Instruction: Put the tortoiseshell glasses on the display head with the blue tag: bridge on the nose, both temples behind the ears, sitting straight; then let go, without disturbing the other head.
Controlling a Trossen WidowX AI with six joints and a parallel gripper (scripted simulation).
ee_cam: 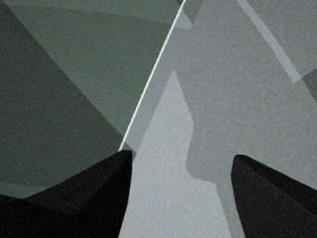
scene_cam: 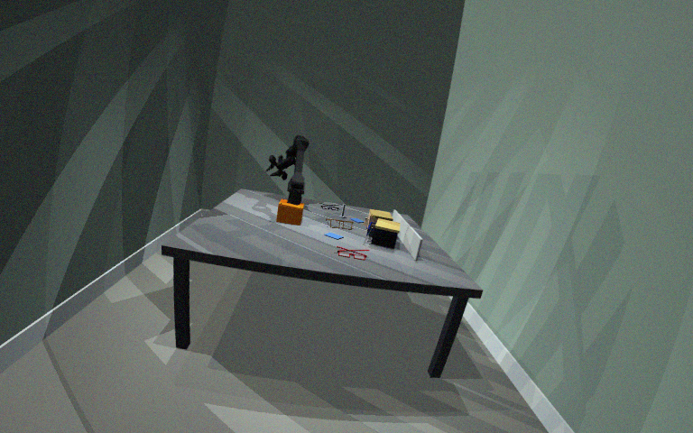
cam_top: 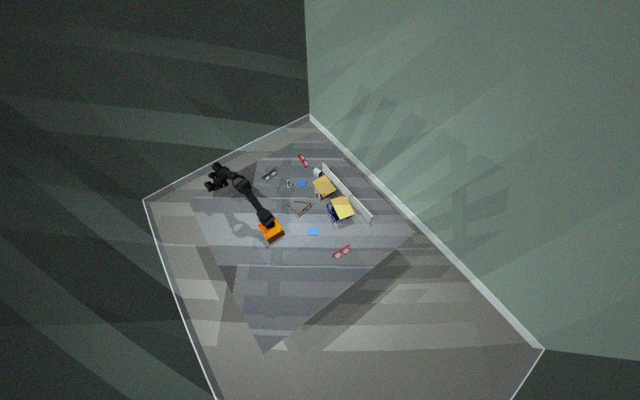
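The thin grey post lies 560 mm ahead of my gripper tip, 150 mm below it and 90 mm to the right of it. The rest, counted from my gripper tip: white upright panel: 940 mm ahead, 360 mm to the right, 120 mm below; then display head: 770 mm ahead, 280 mm to the right, 120 mm below.
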